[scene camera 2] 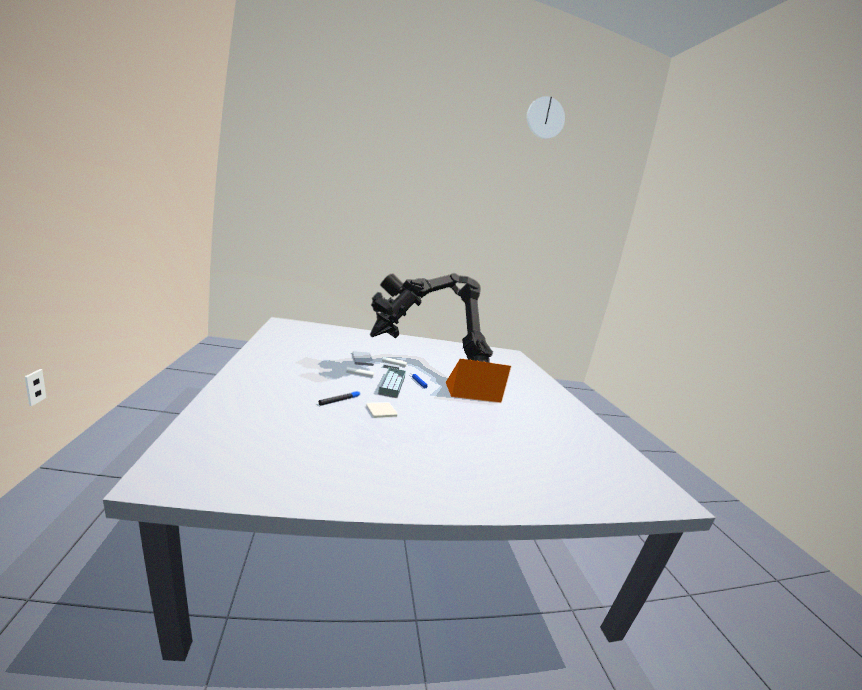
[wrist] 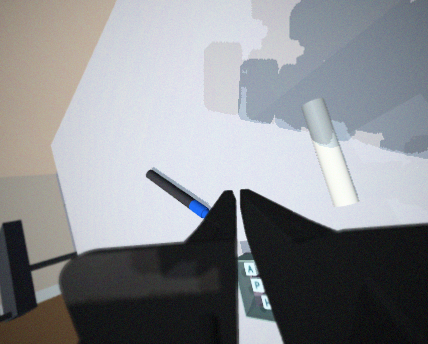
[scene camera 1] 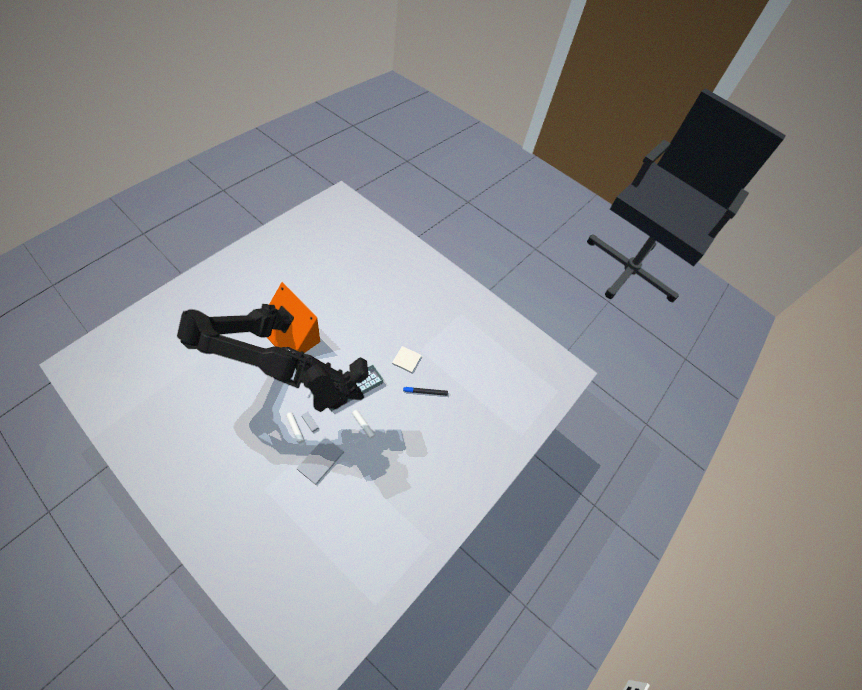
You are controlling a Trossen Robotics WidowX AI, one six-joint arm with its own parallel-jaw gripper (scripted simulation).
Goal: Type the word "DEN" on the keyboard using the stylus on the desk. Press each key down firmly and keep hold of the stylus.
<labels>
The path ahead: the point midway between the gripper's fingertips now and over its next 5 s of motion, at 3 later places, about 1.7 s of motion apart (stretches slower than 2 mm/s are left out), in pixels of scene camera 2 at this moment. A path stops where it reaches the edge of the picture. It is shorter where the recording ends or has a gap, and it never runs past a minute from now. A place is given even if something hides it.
My gripper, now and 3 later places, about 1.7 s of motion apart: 370, 336; 395, 370; 400, 376; 411, 362
</labels>
